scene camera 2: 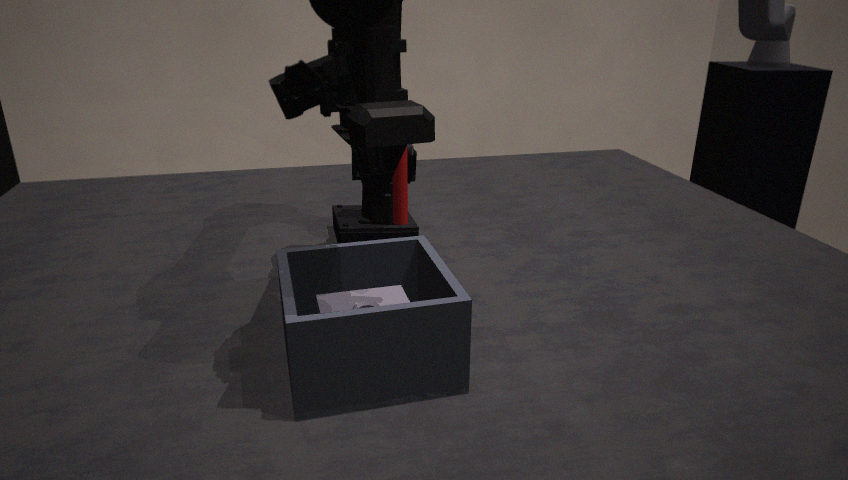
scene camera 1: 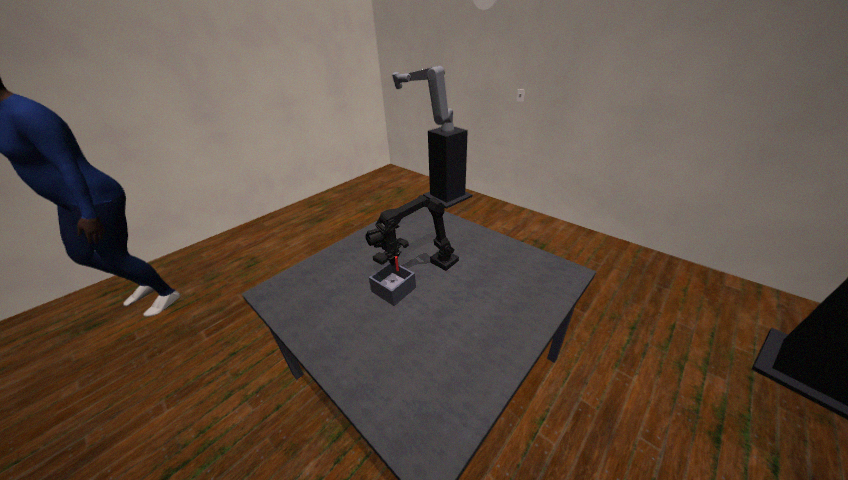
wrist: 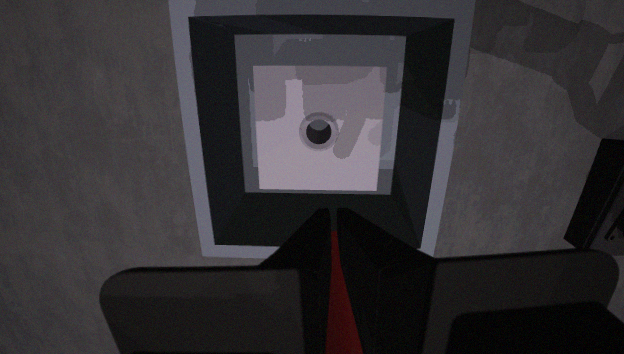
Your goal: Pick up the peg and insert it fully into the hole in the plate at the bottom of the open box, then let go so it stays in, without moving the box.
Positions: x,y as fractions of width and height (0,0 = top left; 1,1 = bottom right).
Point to a pale plate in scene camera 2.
0.43,0.62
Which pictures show the grey box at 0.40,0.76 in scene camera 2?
Scene camera 2, scene camera 1 and the wrist view: all of them.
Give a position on a pale plate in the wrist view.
0.55,0.44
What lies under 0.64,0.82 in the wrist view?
My gripper.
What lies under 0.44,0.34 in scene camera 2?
My gripper.
